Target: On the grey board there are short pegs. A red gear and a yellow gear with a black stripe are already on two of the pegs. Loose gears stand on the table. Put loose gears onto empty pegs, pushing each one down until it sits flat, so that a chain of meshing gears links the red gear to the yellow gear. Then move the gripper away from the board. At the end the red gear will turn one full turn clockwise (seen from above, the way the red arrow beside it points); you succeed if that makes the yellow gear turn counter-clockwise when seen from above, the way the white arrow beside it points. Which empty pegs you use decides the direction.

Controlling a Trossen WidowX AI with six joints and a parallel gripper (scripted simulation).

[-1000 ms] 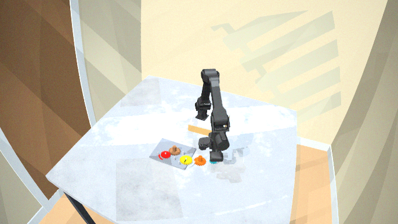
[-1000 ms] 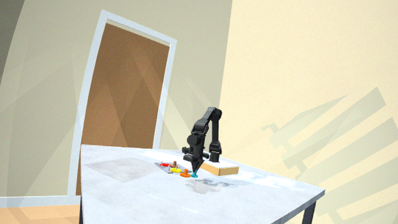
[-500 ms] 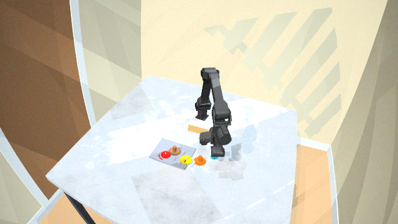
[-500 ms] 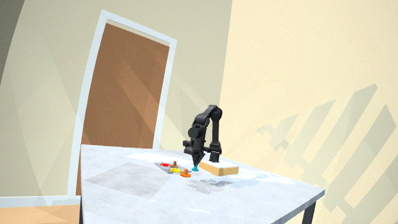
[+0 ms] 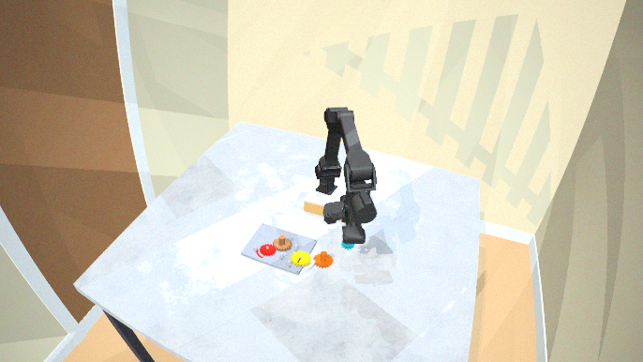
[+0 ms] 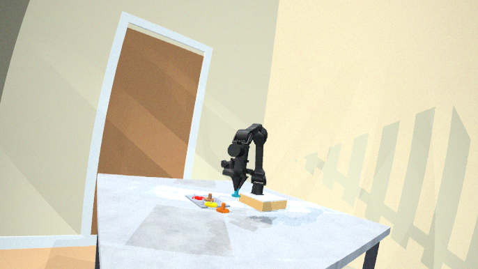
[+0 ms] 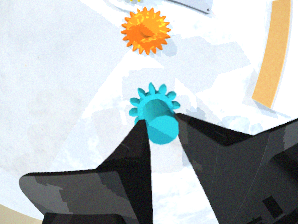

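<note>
My gripper tip is 22 cm to the left of the brown gear, 10 cm above it and 4 cm short of it. The rest, counted from my gripper tip: yellow gear 13 cm to the right, 11 cm below, 6 cm ahead; small cyan gear 1 cm below; orange gear 11 cm below, 7 cm to the right, 2 cm ahead.
</note>
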